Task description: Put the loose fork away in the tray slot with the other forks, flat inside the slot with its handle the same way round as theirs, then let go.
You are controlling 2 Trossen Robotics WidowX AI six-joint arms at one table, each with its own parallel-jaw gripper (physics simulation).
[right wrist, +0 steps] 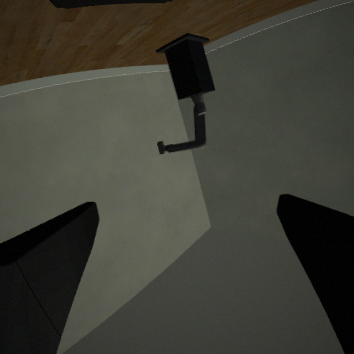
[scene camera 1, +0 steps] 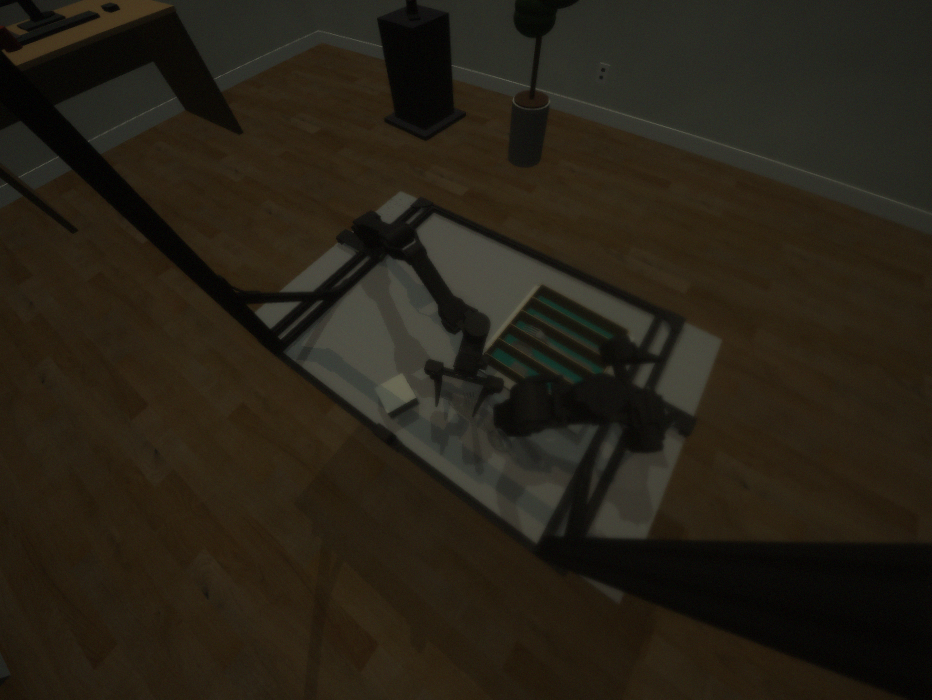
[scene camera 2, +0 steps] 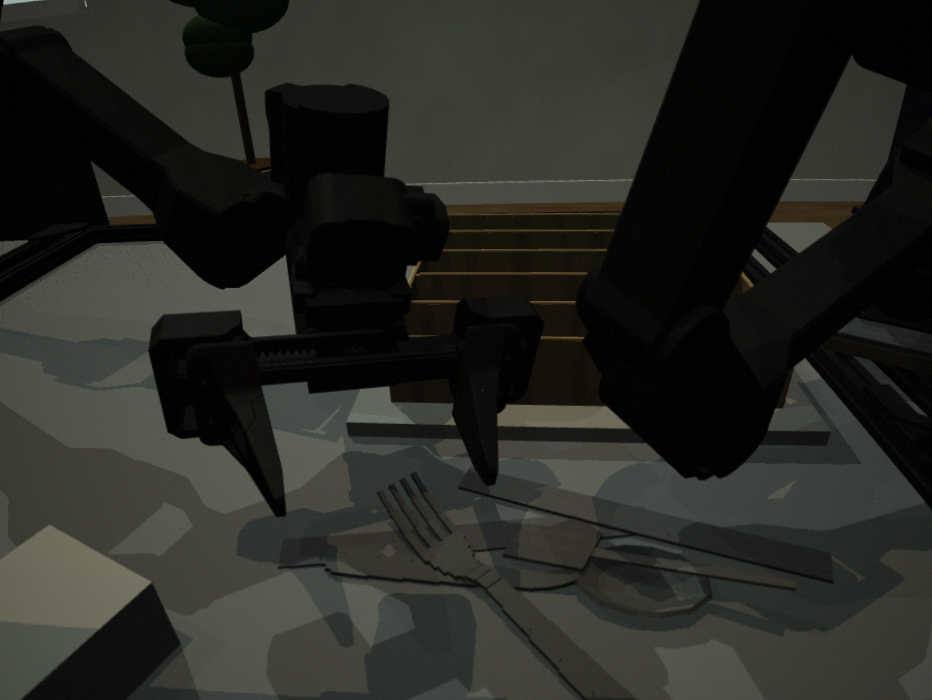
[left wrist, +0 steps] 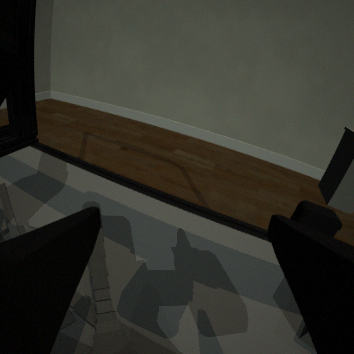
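Observation:
The loose fork lies on the table across other flat cutlery, tines to the upper left and handle to the lower right; its handle shows in the left wrist view beside the left-hand finger. My left gripper is open and empty, pointing down above the table near the fork's tines. My right gripper is open and empty, facing the wall. The wooden tray has several parallel green-floored slots. Pale utensils show dimly in some; which are forks I cannot tell.
A flat knife-like strip, a square-ended utensil and a spoon bowl lie right of the fork. A pale block stands at the left. The right arm hangs beside the tray, partly hiding it.

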